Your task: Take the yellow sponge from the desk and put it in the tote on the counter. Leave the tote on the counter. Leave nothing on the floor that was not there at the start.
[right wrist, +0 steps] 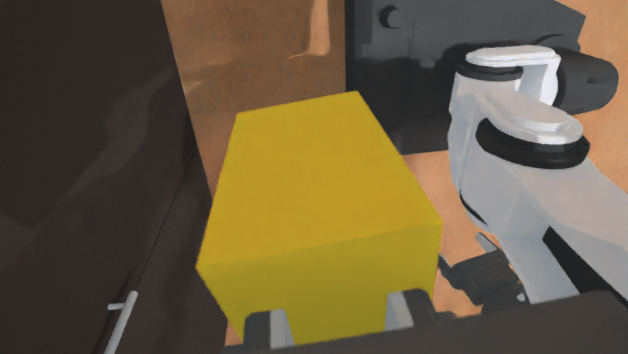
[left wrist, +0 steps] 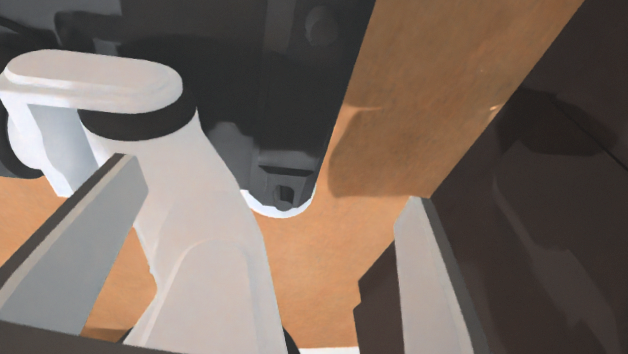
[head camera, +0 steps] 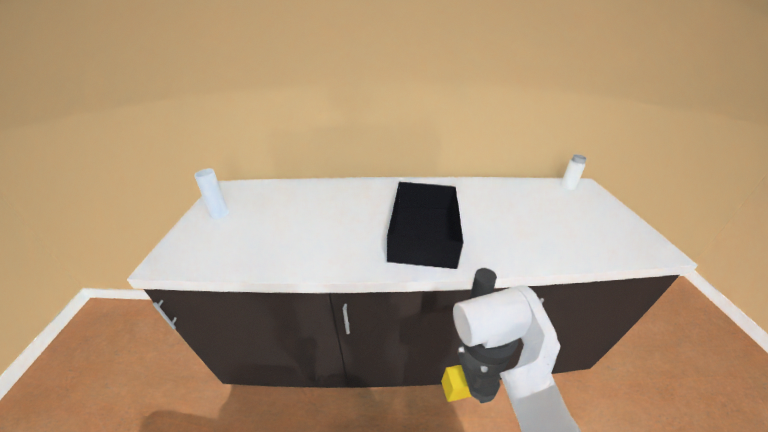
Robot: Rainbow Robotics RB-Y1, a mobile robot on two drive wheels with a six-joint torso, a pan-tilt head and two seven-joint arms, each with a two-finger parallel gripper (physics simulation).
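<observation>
The yellow sponge is a thick block held in my right gripper, which is shut on its near end. In the head view it hangs low in front of the counter, below the level of its top. The black tote stands upright on the counter, near the middle; no sponge shows in it. My left gripper is open with no object between its fingers, low beside the dark cabinet front. The desk does not show.
A pale blue cylinder stands at the counter's left end. A white bottle with a grey cap stands at its back right. Dark cabinet doors with metal handles face me. My black base stands on the brown floor.
</observation>
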